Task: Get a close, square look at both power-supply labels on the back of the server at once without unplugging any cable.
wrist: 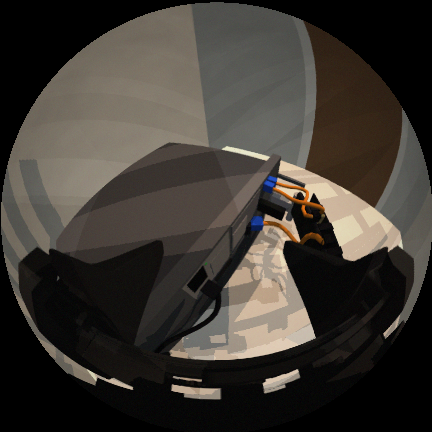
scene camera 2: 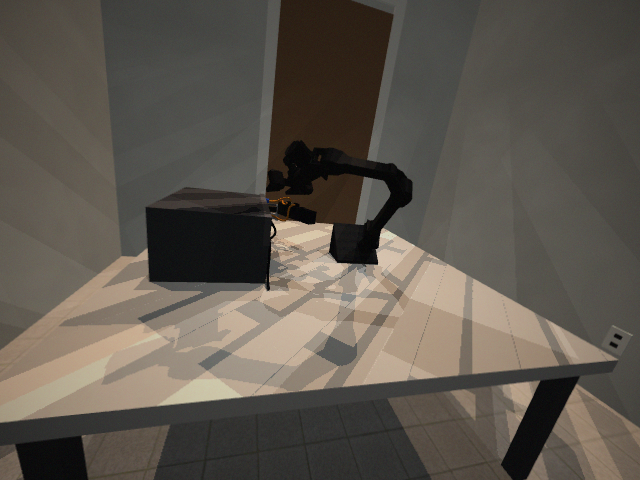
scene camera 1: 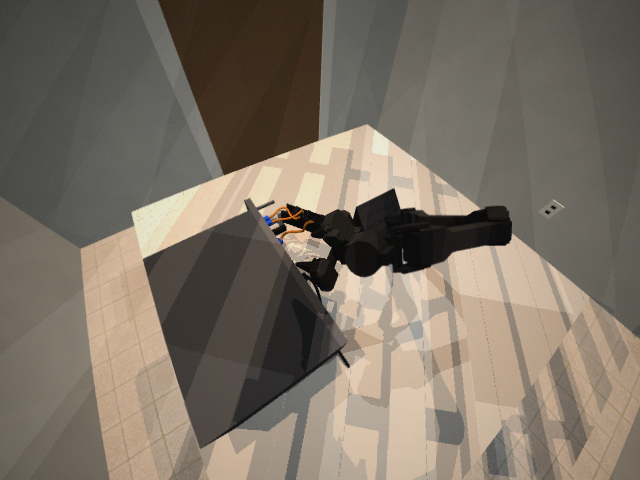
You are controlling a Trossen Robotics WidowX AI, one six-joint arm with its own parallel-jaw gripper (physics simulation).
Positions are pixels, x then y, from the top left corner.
Scene:
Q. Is my gripper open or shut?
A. Open.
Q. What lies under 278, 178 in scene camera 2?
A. My gripper.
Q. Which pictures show my gripper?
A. The wrist view, scene camera 2 and scene camera 1: all of them.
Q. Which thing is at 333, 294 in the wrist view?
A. My gripper.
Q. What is my gripper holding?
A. Nothing.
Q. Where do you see a black power strip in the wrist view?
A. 319, 223

